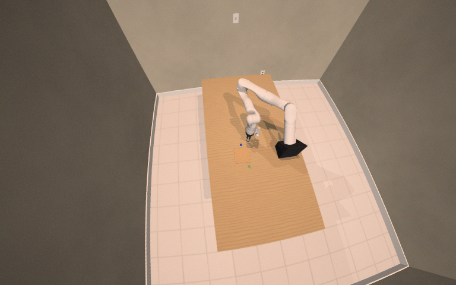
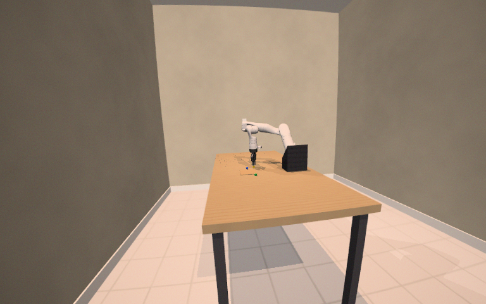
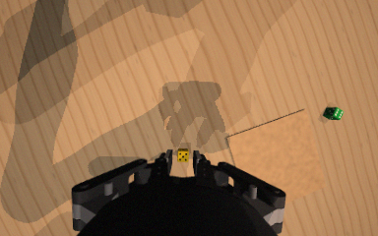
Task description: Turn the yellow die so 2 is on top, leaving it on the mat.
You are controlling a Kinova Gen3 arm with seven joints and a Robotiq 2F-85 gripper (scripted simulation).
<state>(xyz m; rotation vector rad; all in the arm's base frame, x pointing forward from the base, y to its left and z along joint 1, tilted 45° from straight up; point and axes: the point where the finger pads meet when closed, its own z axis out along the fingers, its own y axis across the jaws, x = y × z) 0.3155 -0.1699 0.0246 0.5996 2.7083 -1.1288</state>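
My gripper is now 4 cm above the yellow die. From my hand the other things lie so: green die (4 cm ahead, 25 cm to the left, 4 cm below); blue die (7 cm ahead, 4 cm to the left, 4 cm below); tan mat (8 cm ahead, 14 cm to the left, 4 cm below).
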